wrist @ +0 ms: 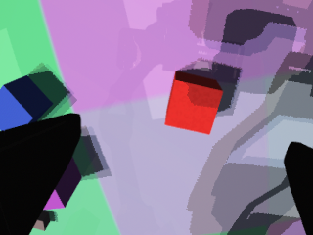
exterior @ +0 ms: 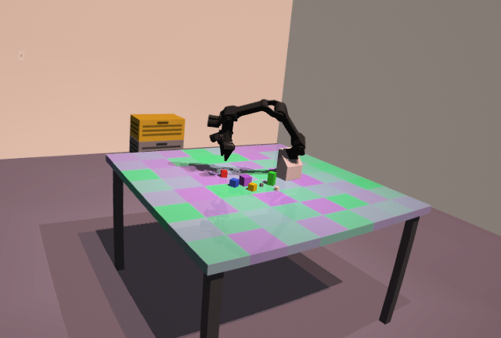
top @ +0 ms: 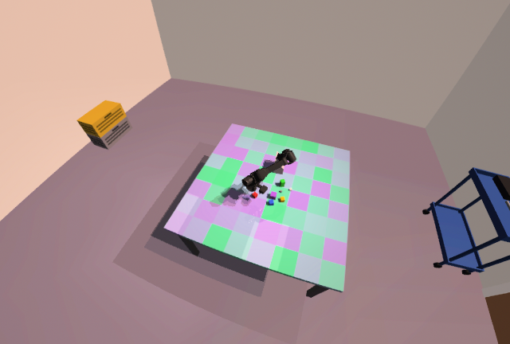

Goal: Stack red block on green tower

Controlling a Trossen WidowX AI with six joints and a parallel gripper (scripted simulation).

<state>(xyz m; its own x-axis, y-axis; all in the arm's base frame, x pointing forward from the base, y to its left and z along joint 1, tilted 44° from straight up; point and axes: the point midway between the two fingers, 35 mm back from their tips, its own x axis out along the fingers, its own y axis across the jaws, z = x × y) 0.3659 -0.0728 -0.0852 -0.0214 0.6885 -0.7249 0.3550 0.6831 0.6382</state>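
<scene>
The red block lies 90 mm below my gripper tip and 10 mm behind it. Also, from my gripper tip: purple block 140 mm to the left, 80 mm below, 50 mm behind; blue block 140 mm to the left, 80 mm below, 20 mm ahead.
</scene>
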